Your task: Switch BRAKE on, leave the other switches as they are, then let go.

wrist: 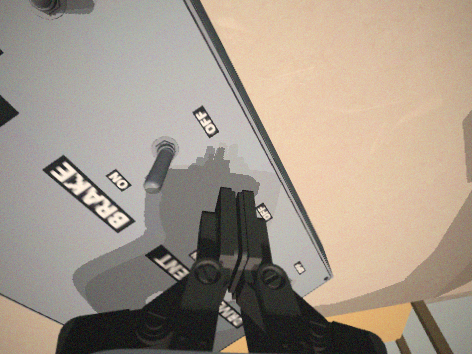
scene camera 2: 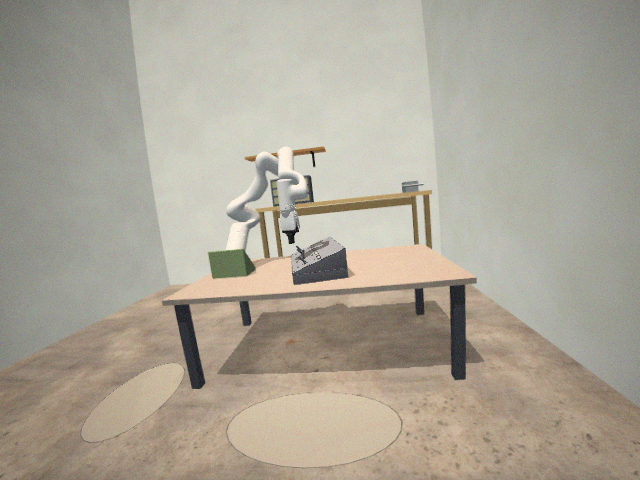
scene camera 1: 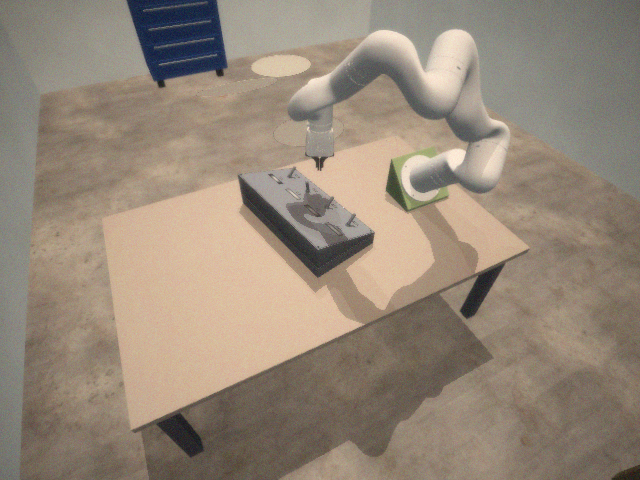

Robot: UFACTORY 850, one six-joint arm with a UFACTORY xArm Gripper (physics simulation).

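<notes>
The grey sloped switch panel (scene camera 1: 260,182) (scene camera 2: 323,269) (wrist: 110,95) stands on the table. The BRAKE lever (scene camera 1: 307,186) (wrist: 159,168) is second from the panel's far end and leans toward its ON label (wrist: 118,180), away from the OFF label (wrist: 205,121). The other levers, such as the far-end lever (scene camera 1: 292,172) and the two nearer levers (scene camera 1: 329,202) (scene camera 1: 351,220), lean the opposite way, toward OFF. My gripper (scene camera 1: 319,169) (scene camera 2: 291,242) (wrist: 230,208) is shut and empty, above the panel, apart from the BRAKE lever. In the wrist view it hides the nearer levers.
The arm's green wedge base (scene camera 1: 397,183) (scene camera 2: 227,264) is on the table (scene camera 1: 206,279) (scene camera 2: 398,263) beside the panel. A blue drawer cabinet (scene camera 1: 180,38) stands by the wall. A wooden bench (scene camera 2: 356,203) stands behind the table.
</notes>
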